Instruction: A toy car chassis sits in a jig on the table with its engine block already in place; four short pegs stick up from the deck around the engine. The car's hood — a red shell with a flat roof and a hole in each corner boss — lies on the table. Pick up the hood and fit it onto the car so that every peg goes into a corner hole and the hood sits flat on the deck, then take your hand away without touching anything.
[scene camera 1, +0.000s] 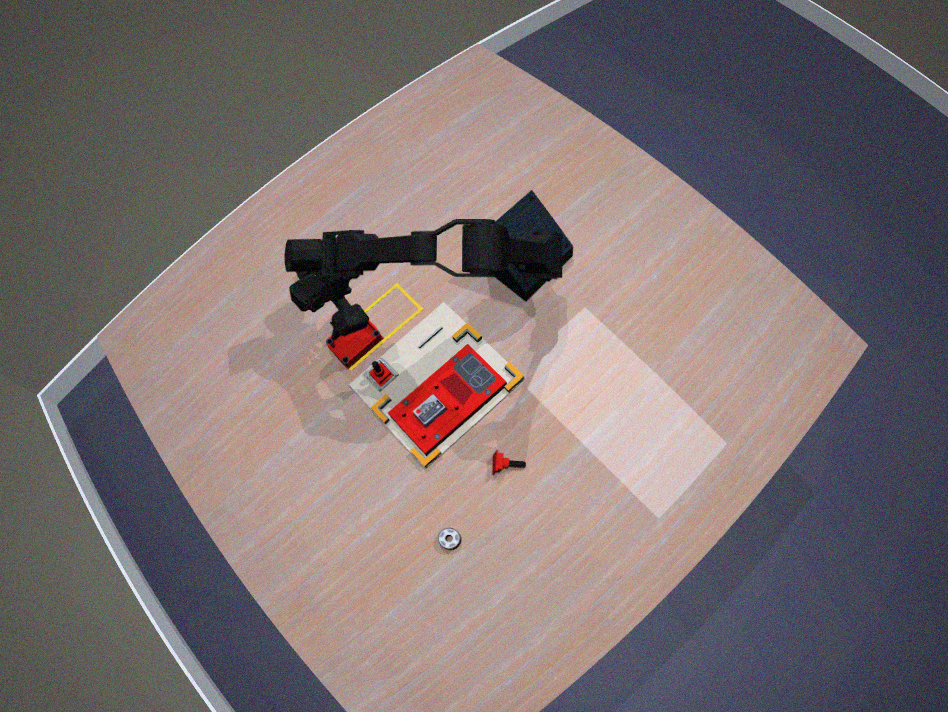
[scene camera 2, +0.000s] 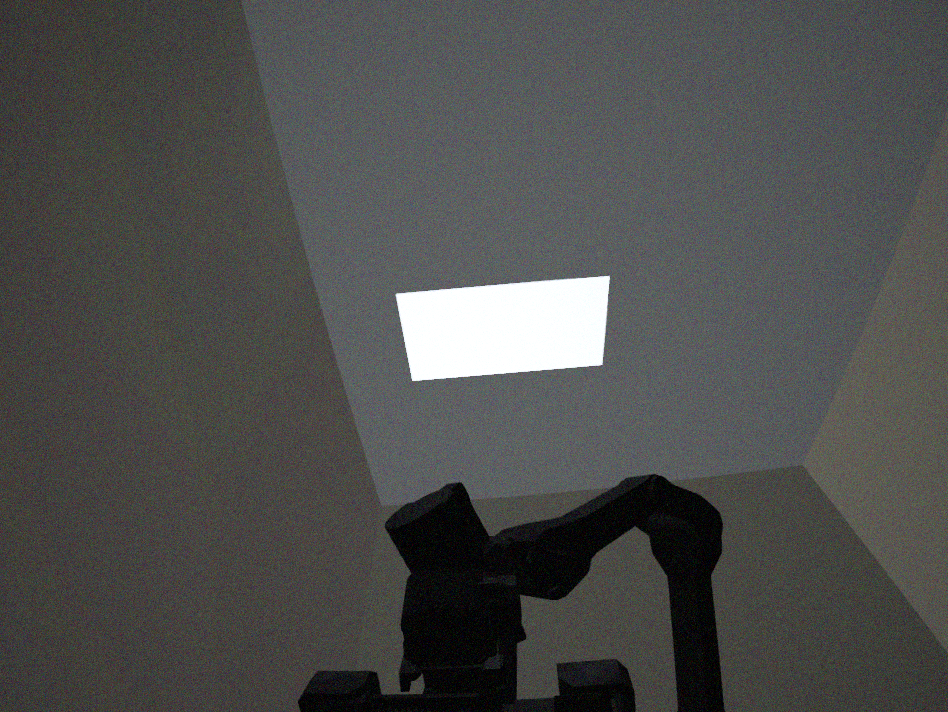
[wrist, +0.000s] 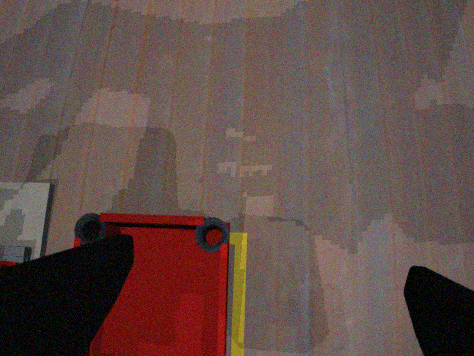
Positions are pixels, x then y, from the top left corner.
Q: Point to my gripper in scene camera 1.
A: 322, 321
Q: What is my gripper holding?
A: Nothing.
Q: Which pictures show the red hood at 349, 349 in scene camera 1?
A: Scene camera 1 and the wrist view only.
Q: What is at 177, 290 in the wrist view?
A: A red hood.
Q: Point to my gripper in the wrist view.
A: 268, 265
